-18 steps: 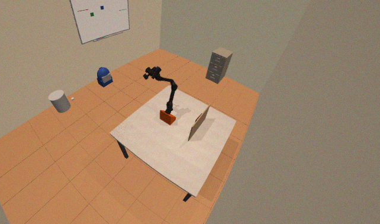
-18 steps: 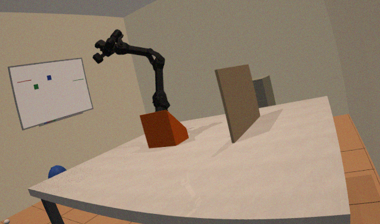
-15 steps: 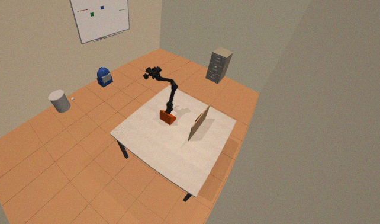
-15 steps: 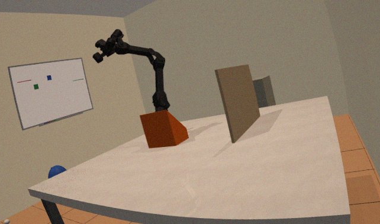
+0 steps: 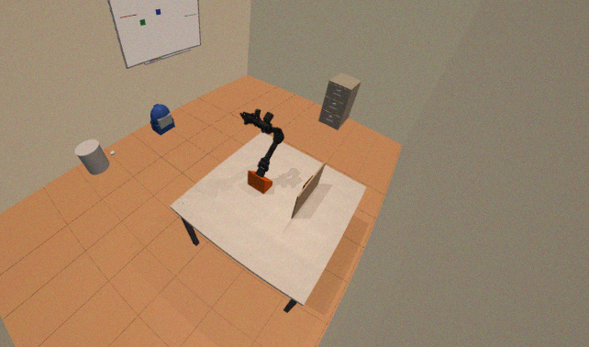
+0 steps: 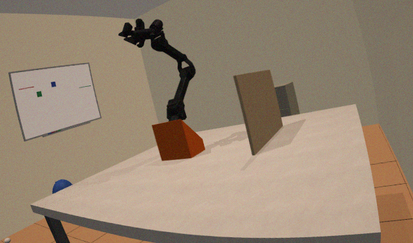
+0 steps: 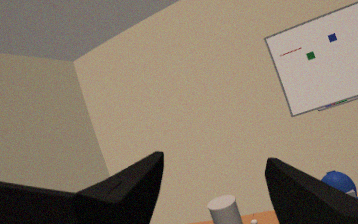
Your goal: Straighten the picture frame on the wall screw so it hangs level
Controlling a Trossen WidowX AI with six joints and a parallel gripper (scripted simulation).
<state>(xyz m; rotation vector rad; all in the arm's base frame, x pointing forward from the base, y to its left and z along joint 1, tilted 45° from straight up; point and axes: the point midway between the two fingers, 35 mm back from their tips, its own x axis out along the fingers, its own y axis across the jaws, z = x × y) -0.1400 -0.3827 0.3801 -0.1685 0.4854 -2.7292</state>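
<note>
The picture frame is 590 mm ahead of my gripper tip, 170 mm to the left of it and 520 mm below it. Also, from my gripper tip: wall panel (600 mm ahead, 160 mm to the left, 530 mm below).
</note>
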